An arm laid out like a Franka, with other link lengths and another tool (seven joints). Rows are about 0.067 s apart.
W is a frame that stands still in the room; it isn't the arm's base.
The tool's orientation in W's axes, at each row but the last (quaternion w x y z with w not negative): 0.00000 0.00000 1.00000 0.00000; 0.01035 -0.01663 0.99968 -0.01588; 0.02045 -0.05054 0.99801 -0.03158; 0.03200 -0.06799 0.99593 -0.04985; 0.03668 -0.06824 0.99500 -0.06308; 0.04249 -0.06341 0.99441 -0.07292
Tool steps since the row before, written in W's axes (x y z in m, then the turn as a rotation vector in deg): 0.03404 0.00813 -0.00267 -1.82 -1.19 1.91; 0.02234 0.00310 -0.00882 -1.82 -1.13 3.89; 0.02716 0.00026 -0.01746 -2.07 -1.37 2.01; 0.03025 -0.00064 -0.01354 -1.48 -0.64 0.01; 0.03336 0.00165 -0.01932 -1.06 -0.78 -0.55; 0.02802 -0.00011 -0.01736 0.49 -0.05 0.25
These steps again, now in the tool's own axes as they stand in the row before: -0.03404 0.00813 0.00267 1.82 -1.19 -1.91; -0.02225 0.00264 0.00919 1.78 -1.19 -3.89; -0.02637 -0.00131 0.01859 2.12 -1.28 -2.01; -0.02905 -0.00323 0.01564 1.55 -0.44 -0.05; -0.03195 -0.00023 0.02164 1.19 -0.56 0.55; -0.02637 -0.00086 0.01976 -0.50 -0.15 -0.19
